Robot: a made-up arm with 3 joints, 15 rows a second.
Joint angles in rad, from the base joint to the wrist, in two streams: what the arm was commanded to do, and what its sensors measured. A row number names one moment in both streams.
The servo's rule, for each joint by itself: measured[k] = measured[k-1] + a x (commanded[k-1-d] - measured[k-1]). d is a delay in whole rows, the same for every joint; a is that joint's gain. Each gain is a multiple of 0.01, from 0.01 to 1. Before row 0 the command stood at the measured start. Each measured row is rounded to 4 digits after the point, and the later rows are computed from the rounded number. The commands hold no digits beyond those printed.
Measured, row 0:
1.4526 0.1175 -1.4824
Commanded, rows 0 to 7:
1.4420 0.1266 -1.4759
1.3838 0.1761 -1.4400
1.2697 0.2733 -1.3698
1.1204 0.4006 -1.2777
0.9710 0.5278 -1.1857
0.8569 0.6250 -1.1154
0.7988 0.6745 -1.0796
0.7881 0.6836 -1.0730
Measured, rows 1 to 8:
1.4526 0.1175 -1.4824
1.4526 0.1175 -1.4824
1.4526 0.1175 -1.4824
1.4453 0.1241 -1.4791
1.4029 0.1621 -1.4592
1.3110 0.2433 -1.4136
1.1795 0.3581 -1.3443
1.0356 0.4820 -1.2634
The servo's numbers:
d 3
a 0.69 0.73 0.51

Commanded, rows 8 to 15:
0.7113 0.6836 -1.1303
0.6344 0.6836 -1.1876
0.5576 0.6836 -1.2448
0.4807 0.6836 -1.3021
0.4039 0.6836 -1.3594
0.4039 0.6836 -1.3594
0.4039 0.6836 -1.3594
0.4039 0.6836 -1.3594
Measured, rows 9 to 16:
0.9123 0.5864 -1.1879
0.8340 0.6507 -1.1327
0.8023 0.6747 -1.1023
0.7395 0.6812 -1.1166
0.6670 0.6830 -1.1528
0.5915 0.6834 -1.1997
0.5150 0.6835 -1.2519
0.4383 0.6836 -1.3067

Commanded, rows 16 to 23:
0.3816 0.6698 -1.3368
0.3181 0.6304 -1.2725
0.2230 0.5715 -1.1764
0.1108 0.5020 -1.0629
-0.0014 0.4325 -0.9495
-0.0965 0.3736 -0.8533
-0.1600 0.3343 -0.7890
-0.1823 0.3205 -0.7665
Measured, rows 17 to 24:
0.4146 0.6836 -1.3336
0.4072 0.6836 -1.3468
0.4049 0.6836 -1.3532
0.3888 0.6735 -1.3448
0.3400 0.6420 -1.3079
0.2593 0.5905 -1.2408
0.1568 0.5259 -1.1501
0.0476 0.4577 -1.0478

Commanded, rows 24 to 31:
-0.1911 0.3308 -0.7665
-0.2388 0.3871 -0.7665
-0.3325 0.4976 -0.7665
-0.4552 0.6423 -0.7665
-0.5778 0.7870 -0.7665
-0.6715 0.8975 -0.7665
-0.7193 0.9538 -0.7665
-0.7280 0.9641 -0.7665
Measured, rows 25 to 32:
-0.0518 0.3963 -0.9486
-0.1265 0.3510 -0.8672
-0.1650 0.3287 -0.8158
-0.1830 0.3302 -0.7907
-0.2215 0.3717 -0.7784
-0.2981 0.4636 -0.7723
-0.4065 0.5941 -0.7693
-0.5247 0.7349 -0.7679

